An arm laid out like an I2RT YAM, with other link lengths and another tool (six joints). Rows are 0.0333 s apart.
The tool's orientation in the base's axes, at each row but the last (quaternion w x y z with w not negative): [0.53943 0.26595 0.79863 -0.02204]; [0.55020 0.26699 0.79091 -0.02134]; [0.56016 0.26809 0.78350 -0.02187]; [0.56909 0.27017 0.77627 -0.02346]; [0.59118 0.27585 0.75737 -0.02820]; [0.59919 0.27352 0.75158 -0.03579]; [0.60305 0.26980 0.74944 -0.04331]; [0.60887 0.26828 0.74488 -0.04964]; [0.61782 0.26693 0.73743 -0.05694]
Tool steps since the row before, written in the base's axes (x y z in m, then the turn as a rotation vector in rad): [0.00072 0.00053 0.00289 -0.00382 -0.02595 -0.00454]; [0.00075 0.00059 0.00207 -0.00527 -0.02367 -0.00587]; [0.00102 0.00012 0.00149 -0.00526 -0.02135 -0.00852]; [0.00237 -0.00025 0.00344 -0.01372 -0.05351 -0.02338]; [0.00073 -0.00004 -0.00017 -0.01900 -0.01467 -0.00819]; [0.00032 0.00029 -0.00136 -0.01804 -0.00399 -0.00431]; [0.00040 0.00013 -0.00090 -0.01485 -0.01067 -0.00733]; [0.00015 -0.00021 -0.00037 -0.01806 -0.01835 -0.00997]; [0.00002 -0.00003 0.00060 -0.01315 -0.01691 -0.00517]
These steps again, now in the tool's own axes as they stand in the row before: [-0.00251 0.00150 -0.00076 -0.00538 -0.02511 0.00701]; [-0.00178 0.00138 -0.00036 -0.00294 -0.02415 0.00554]; [-0.00151 0.00095 0.00029 0.00034 -0.02287 0.00575]; [-0.00367 0.00178 0.00094 0.00277 -0.05810 0.01467]; [0.00003 0.00025 0.00071 0.00465 -0.02331 -0.00886]; [0.00132 0.00002 0.00055 0.00488 -0.01275 -0.01317]; [0.00083 0.00006 0.00054 0.00493 -0.01777 -0.00694]; [0.00026 -0.00020 0.00031 0.00515 -0.02645 -0.00602]; [-0.00058 0.00013 -0.00011 0.00064 -0.02176 -0.00340]
